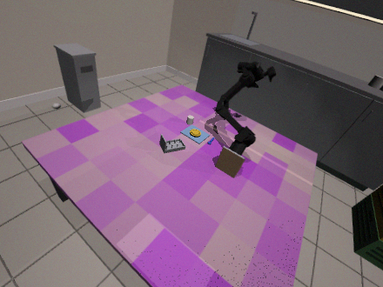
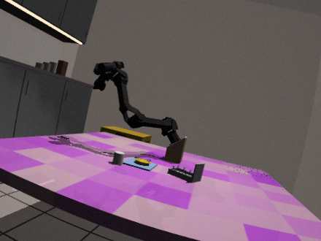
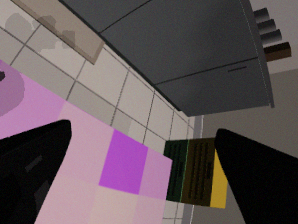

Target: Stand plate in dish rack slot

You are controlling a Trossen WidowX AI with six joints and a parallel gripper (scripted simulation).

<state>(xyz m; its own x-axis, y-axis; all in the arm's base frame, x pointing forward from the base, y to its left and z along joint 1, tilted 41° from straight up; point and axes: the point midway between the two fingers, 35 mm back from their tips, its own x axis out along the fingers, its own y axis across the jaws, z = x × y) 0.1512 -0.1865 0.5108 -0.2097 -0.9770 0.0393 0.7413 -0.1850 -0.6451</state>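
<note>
The yellow plate lies 45 cm to the left of my gripper tip, 32 cm below it and 13 cm ahead of it. From my gripper tip the other things lie so: blue mat (44 cm to the left, 33 cm below, 13 cm ahead); then blue utensil (42 cm to the left, 33 cm below, 2 cm ahead); then cup (39 cm to the left, 31 cm below, 24 cm ahead).
</note>
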